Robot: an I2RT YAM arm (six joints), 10 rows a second.
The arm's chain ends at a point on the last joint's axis. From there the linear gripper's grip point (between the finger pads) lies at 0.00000 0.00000 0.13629 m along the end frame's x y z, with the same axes.
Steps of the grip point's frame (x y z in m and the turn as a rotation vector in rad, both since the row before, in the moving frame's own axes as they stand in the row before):
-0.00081 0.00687 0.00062 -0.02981 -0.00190 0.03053
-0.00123 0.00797 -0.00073 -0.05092 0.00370 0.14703
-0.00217 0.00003 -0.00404 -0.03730 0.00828 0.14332
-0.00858 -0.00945 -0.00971 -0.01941 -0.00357 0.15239
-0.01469 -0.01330 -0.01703 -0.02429 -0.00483 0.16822
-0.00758 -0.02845 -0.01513 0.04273 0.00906 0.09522
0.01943 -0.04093 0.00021 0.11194 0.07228 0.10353
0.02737 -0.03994 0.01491 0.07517 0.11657 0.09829
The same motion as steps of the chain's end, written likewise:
-0.00049 0.00281 0.00068 -0.02981 -0.00190 0.03053
-0.00122 0.00102 -0.00055 -0.05092 0.00370 0.14703
-0.00293 -0.00512 -0.00394 -0.03730 0.00828 0.14332
-0.00789 -0.01205 -0.00968 -0.01941 -0.00357 0.15239
-0.01376 -0.01654 -0.01699 -0.02429 -0.00483 0.16822
-0.00909 -0.02270 -0.01500 0.04273 0.00906 0.09522
0.00884 -0.02625 0.00142 0.11194 0.07228 0.10353
0.01106 -0.03052 0.01622 0.07517 0.11657 0.09829

